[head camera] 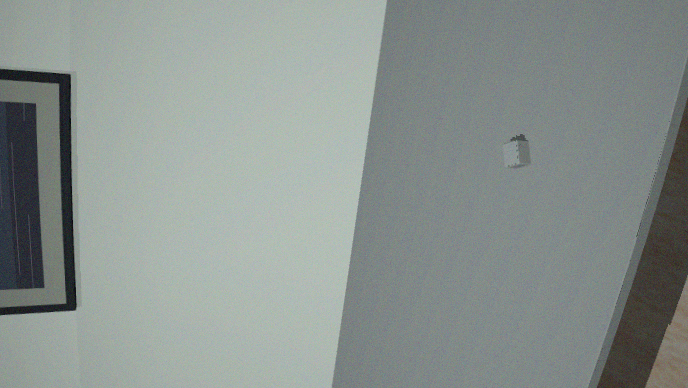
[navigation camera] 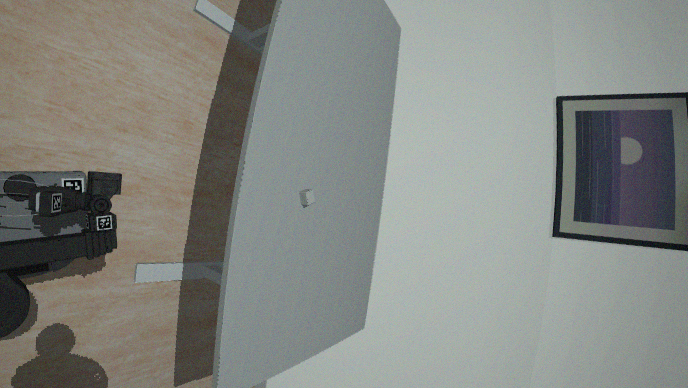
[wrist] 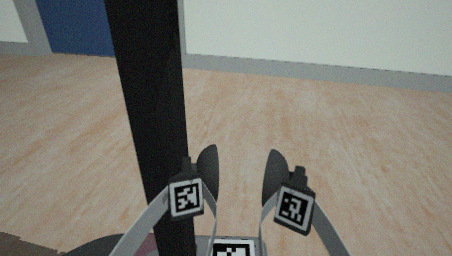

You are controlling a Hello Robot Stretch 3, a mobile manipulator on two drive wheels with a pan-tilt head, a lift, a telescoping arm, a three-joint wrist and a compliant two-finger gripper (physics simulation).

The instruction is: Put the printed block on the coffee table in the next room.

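Where they show: gripper, fingertip midpoint: [wrist: 241, 165]; robot's base, origin of the base link: [navigation camera: 21, 186].
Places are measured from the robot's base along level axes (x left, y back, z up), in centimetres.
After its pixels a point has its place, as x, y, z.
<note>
A small pale block [head camera: 516, 153] @(-59.2, 1.4, 74.9) [navigation camera: 306, 197] @(-59.0, 1.3, 74.6) with dark marks along its edges stands on a long grey table [head camera: 450, 250] @(-77.6, -17.9, 72.0) [navigation camera: 300, 280] @(-59.6, 26.7, 72.0) against the wall. It is small in both views, and any print on its faces is too fine to read. My gripper [wrist: 241, 165] @(10.6, 0.0, 33.6) is open in the wrist view, with bare floor showing between its two fingertips. It is apart from the block, which does not show in the wrist view. No table that I can tell to be the coffee table shows.
My folded arm and wrist [navigation camera: 100, 205] @(-14.8, 2.5, 49.2) are at the left of the navigation view, short of the table's near edge. The table's feet [navigation camera: 159, 272] reach out over the floor. A framed picture [head camera: 67, 200] @(-120.5, -12.8, 142.9) [navigation camera: 620, 170] @(-120.2, -11.2, 163.4) hangs behind. The wrist view shows my black mast [wrist: 150, 100] @(11.6, 6.6, 38.4) and a blue door [wrist: 75, 25] @(164.9, 103.9, 20.1).
</note>
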